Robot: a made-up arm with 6 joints. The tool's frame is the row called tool.
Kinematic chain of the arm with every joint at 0, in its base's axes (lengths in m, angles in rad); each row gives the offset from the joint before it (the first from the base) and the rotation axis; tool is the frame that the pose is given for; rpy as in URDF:
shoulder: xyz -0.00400 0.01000 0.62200 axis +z
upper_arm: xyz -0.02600 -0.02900 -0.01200 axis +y
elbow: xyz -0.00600 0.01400 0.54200 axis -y
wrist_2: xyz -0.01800 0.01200 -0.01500 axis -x
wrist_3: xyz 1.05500 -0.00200 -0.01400 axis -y
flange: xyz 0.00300 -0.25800 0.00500 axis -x
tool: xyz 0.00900 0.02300 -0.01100 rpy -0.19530 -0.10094 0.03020
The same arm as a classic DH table. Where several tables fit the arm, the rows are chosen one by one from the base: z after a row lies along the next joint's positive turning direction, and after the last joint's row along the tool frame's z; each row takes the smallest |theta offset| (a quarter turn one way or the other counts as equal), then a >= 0, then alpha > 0; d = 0 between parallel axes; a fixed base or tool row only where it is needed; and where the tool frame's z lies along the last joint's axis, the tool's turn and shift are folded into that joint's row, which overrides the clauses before.
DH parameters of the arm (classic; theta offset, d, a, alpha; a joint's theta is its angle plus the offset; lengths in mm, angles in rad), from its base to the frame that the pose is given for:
base (fixed): -1.1903 0 -10.8 0
shoulder: 1.1903 610 -26 -1.5708
upper_arm: 1.5597 0 -542 3.1416
elbow: -0.0111 3 15 1.5708
wrist_2: 0 -1037 14 -1.5708
wrist_3: 0 260 -5 1.5708
flange: -1.3776 -11.3 24.7 1.4659
tool (fixed): -1.5607 -6.4 0 0

